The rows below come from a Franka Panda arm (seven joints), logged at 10 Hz.
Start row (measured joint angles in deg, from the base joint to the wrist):
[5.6, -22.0, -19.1, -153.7, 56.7, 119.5, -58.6]
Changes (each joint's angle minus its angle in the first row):
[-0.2, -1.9, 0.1, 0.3, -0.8, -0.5, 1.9]
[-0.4, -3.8, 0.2, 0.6, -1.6, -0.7, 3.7]
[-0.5, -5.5, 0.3, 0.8, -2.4, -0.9, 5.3]
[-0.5, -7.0, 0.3, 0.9, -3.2, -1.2, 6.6]
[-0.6, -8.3, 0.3, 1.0, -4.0, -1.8, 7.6]
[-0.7, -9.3, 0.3, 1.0, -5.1, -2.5, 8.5]
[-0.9, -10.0, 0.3, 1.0, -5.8, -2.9, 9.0]
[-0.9, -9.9, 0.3, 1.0, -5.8, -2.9, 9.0]
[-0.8, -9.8, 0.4, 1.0, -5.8, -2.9, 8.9]
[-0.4, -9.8, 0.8, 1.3, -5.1, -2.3, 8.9]
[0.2, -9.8, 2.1, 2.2, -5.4, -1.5, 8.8]
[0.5, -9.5, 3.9, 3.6, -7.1, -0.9, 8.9]
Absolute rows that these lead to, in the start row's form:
[5.4, -23.9, -19.0, -153.4, 55.9, 119.0, -56.7]
[5.2, -25.8, -18.9, -153.1, 55.1, 118.8, -54.9]
[5.1, -27.5, -18.8, -152.9, 54.3, 118.6, -53.3]
[5.1, -29.0, -18.8, -152.8, 53.5, 118.3, -52.0]
[5.0, -30.3, -18.8, -152.7, 52.7, 117.7, -51.0]
[4.9, -31.3, -18.8, -152.7, 51.6, 117.0, -50.1]
[4.7, -32.0, -18.8, -152.7, 50.9, 116.6, -49.6]
[4.7, -31.9, -18.8, -152.7, 50.9, 116.6, -49.6]
[4.8, -31.8, -18.7, -152.7, 50.9, 116.6, -49.7]
[5.2, -31.8, -18.3, -152.4, 51.6, 117.2, -49.7]
[5.8, -31.8, -17.0, -151.5, 51.3, 118.0, -49.8]
[6.1, -31.5, -15.2, -150.1, 49.6, 118.6, -49.7]

